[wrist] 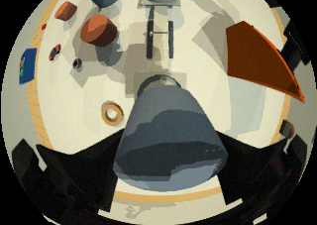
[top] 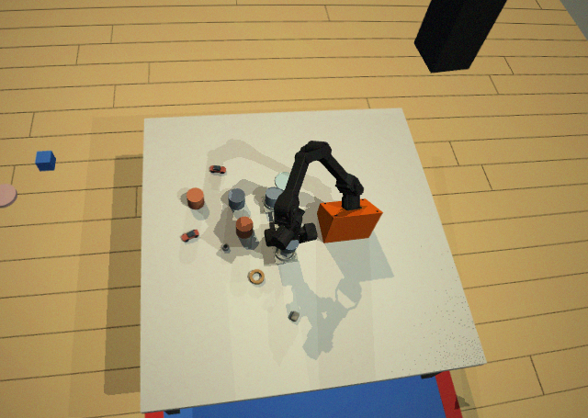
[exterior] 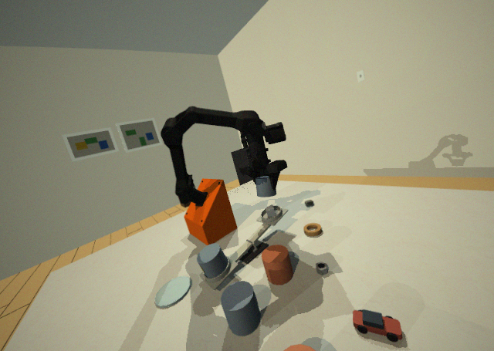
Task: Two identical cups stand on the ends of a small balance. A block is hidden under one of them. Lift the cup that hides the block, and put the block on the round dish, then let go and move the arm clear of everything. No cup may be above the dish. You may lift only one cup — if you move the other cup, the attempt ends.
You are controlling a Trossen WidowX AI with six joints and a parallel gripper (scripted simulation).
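Now: gripper tip 80 mm above the grey block and 10 mm to the left of it. Also, from my gripper tip: balance: 130 mm to the right, 130 mm below; then pale blue round dish: 370 mm to the right, 170 mm below, 100 mm behind; then nut: 220 mm ahead, 160 mm below, 110 mm to the right.
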